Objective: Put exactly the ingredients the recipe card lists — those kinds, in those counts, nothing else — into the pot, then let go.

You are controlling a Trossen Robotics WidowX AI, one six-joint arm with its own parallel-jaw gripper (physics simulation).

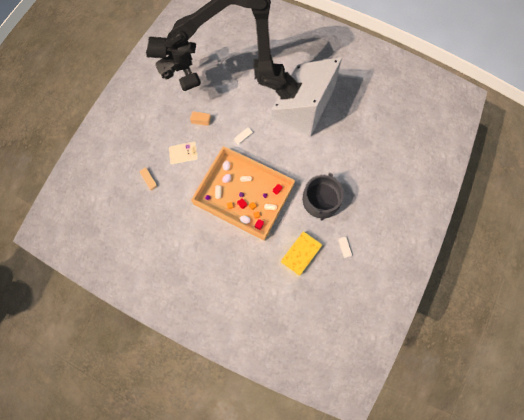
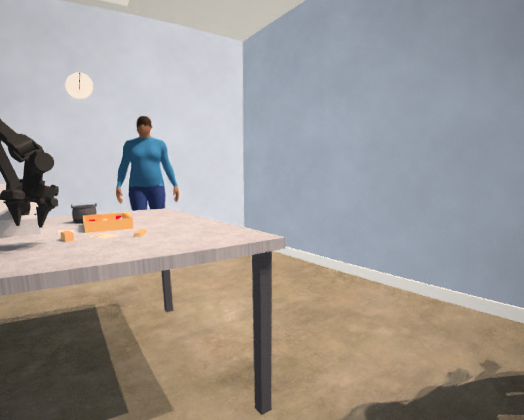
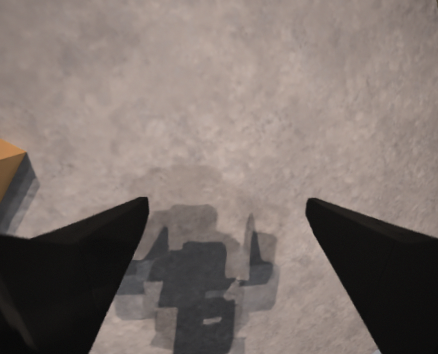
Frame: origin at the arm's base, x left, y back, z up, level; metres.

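Where they show: gripper, between the fingertips: [image 1: 182,73] [image 2: 29,226] [image 3: 228,205]; arm's base, origin of its link: [image 1: 291,91] [image 2: 21,209].
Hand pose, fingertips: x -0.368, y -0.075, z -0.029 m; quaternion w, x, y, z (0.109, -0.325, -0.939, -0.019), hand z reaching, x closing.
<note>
Each offset is from my fingertips to the top centre of the thing.
The recipe card @(dx +0.131, dy -0.235, dz -0.074 m) [image 1: 179,155] [image 2: 104,236] lies flat left of the orange tray, with small purple and orange marks too small to count. The tray @(dx +0.375, dy -0.273, dz -0.030 m) [image 1: 209,178] [image 2: 108,224] holds three red cubes, one being the red cube @(dx +0.463, dy -0.215, dz -0.049 m) [image 1: 277,189], three small orange cubes, one being the orange cube @(dx +0.357, dy -0.327, dz -0.054 m) [image 1: 230,205], three purple pieces, one being the purple piece @(dx +0.283, dy -0.335, dz -0.054 m) [image 1: 208,197], three pale ovals, one being the pale oval @(dx +0.419, dy -0.346, dz -0.045 m) [image 1: 245,219], and three cream cylinders, one being the cream cylinder @(dx +0.304, dy -0.305, dz -0.049 m) [image 1: 218,191]. The dark pot @(dx +0.599, dy -0.186, dz +0.020 m) [image 1: 323,196] [image 2: 84,213] stands right of it, its visible inside dark. My gripper [image 3: 228,205] [image 2: 30,225] is open and empty above the table.
An orange block @(dx +0.125, dy -0.105, dz -0.045 m) [image 1: 200,118] [image 2: 67,236] lies nearest the gripper. Another orange block @(dx +0.075, dy -0.366, dz -0.060 m) [image 1: 148,179] [image 2: 140,233] lies left of the card. White blocks @(dx +0.282, dy -0.097, dz -0.063 m) [image 1: 243,135] @(dx +0.728, dy -0.285, dz -0.063 m) [image 1: 345,247] lie behind the tray and beyond the pot. A yellow sponge @(dx +0.616, dy -0.363, dz -0.045 m) [image 1: 301,253] lies near the pot.
</note>
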